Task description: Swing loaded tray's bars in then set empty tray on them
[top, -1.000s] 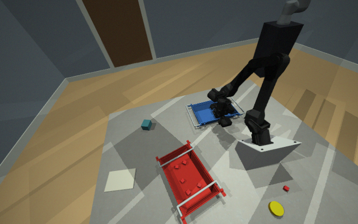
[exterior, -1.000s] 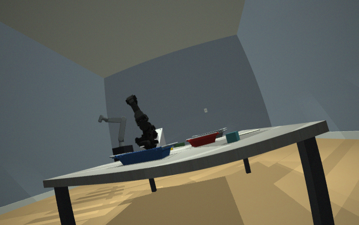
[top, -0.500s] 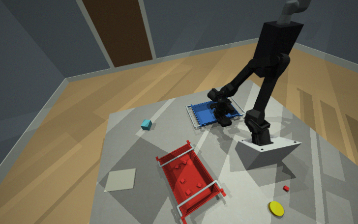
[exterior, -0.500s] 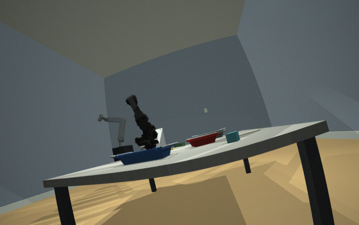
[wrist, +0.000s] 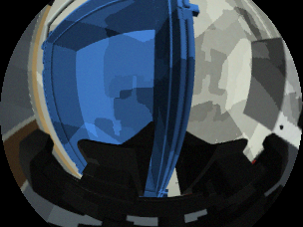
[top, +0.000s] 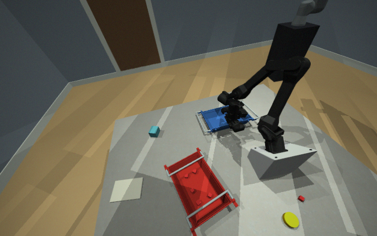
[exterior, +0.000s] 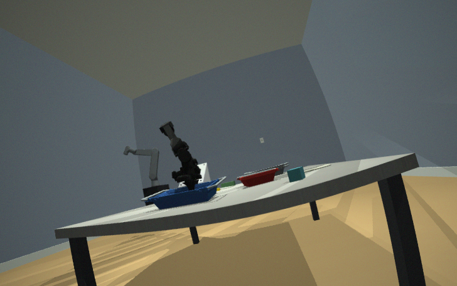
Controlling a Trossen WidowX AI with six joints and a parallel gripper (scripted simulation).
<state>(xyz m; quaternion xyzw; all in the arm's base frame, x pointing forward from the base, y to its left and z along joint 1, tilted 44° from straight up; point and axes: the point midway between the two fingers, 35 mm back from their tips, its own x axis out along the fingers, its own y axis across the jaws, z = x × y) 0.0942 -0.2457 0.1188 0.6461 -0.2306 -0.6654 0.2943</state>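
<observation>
Right now the blue tray is 8 cm to the right of my gripper tip, 2 cm above it and 1 cm ahead of it. From my gripper tip the other things lie so: yellow disc 49 cm to the left, 7 cm behind, 2 cm below; green block 82 cm to the left, 7 cm behind, 1 cm below; teal cube 49 cm ahead, 9 cm to the right, 1 cm below.
</observation>
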